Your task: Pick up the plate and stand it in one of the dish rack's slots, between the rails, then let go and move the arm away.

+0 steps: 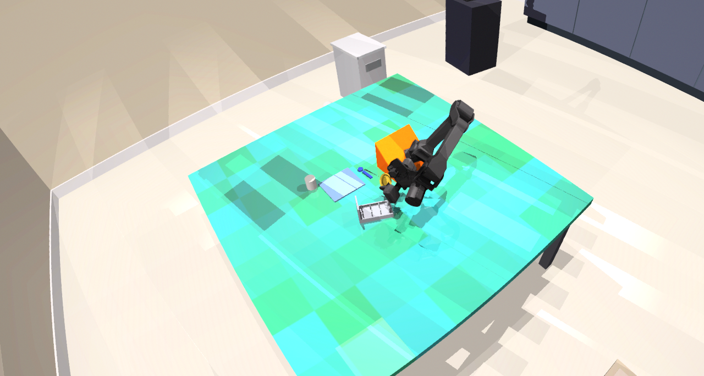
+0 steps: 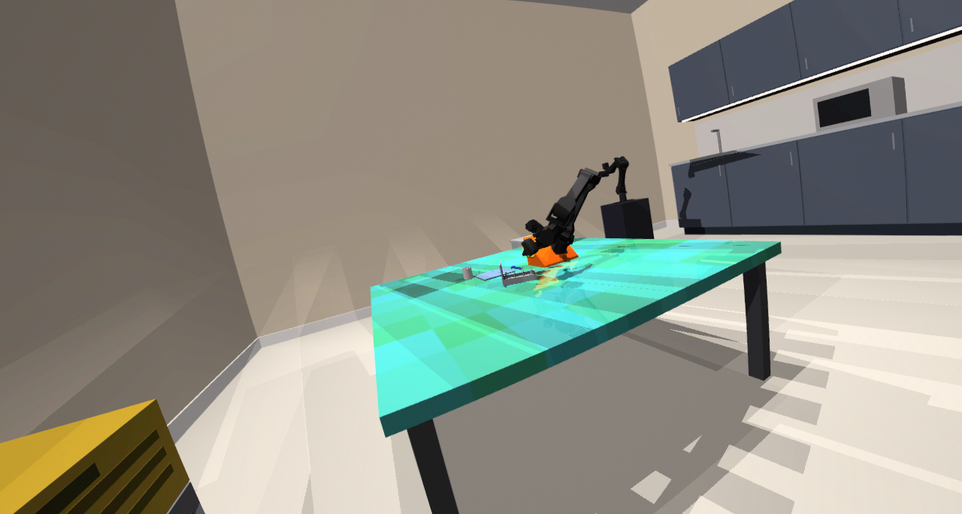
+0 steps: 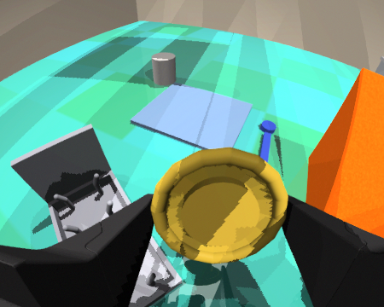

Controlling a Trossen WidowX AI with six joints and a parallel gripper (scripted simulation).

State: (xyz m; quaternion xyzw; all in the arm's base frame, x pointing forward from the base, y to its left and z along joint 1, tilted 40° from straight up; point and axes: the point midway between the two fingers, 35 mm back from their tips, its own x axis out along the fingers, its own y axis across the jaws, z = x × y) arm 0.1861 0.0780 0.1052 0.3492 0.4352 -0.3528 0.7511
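The grey dish rack is 7 cm below my gripper tip, 7 cm ahead of it and 5 cm to the left of it. Round my gripper tip: yellow plate (1 cm to the left); then blue spoon (17 cm to the right, 9 cm below); then pale blue mat (16 cm to the right, 11 cm ahead, 9 cm below).
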